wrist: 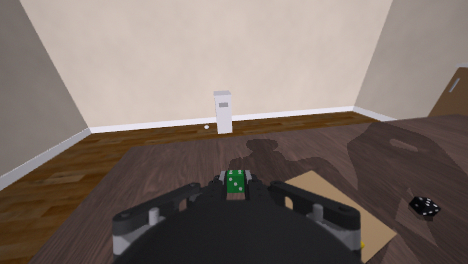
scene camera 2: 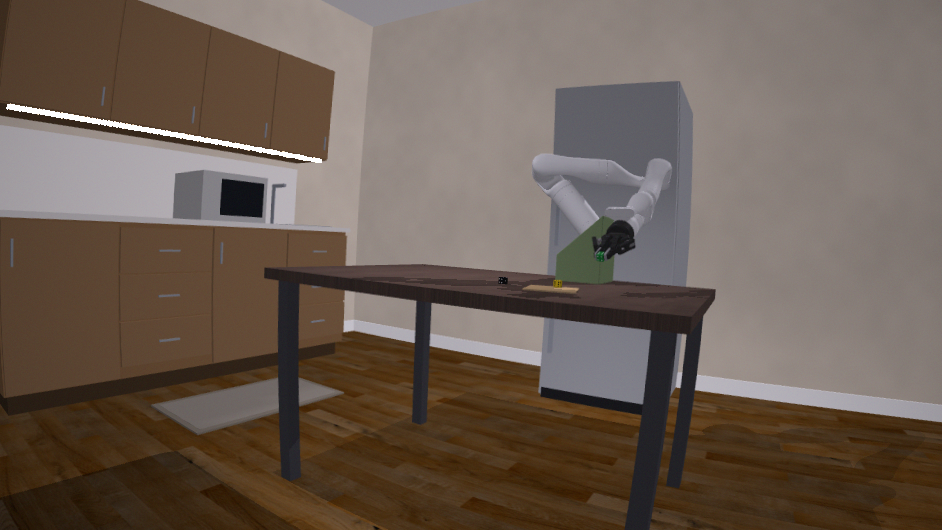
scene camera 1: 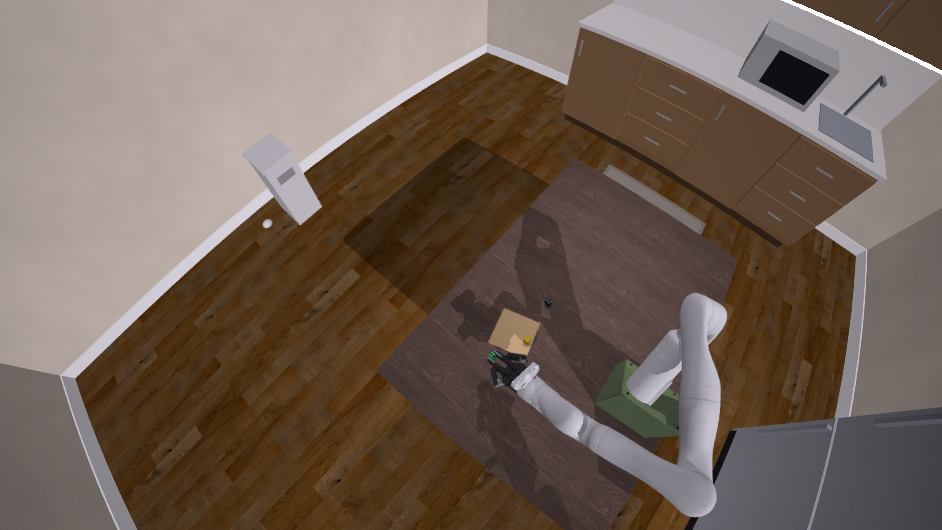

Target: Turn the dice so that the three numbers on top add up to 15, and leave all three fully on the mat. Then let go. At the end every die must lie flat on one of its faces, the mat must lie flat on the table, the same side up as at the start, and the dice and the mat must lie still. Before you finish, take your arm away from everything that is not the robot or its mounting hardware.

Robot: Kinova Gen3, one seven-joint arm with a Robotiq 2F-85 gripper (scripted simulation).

Labels:
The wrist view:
my gripper: 235, 178
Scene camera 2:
my gripper: 600, 257
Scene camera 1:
my gripper: 491, 355
tan mat: 511, 329

